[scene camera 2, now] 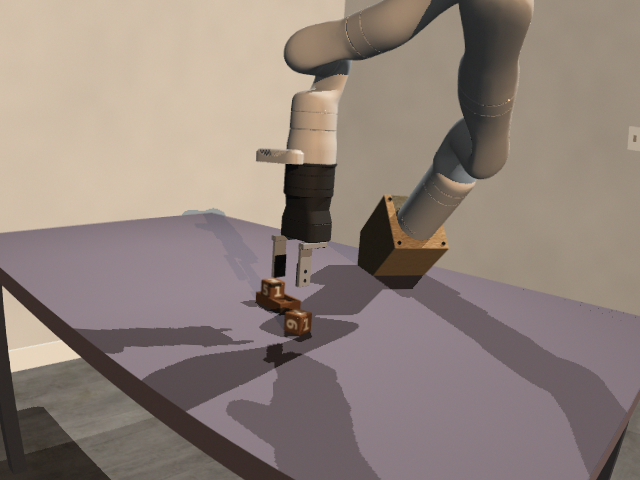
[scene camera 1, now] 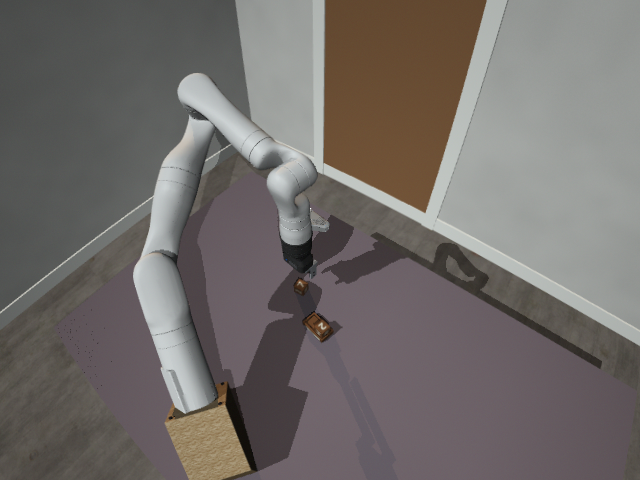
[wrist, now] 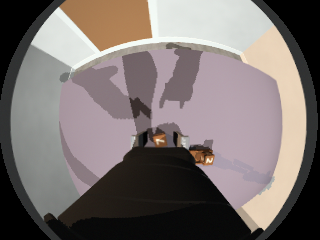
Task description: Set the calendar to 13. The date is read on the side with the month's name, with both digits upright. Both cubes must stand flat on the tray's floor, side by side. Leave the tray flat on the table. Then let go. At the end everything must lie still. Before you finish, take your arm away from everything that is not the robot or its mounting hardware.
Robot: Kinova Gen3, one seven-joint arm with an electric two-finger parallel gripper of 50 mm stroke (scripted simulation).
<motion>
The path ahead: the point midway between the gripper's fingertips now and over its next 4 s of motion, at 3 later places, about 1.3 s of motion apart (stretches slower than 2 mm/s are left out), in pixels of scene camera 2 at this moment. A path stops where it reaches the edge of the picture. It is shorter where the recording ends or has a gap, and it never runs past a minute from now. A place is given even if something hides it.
The gripper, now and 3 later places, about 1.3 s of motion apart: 290, 281; 297, 276; 301, 277; 299, 303
</motion>
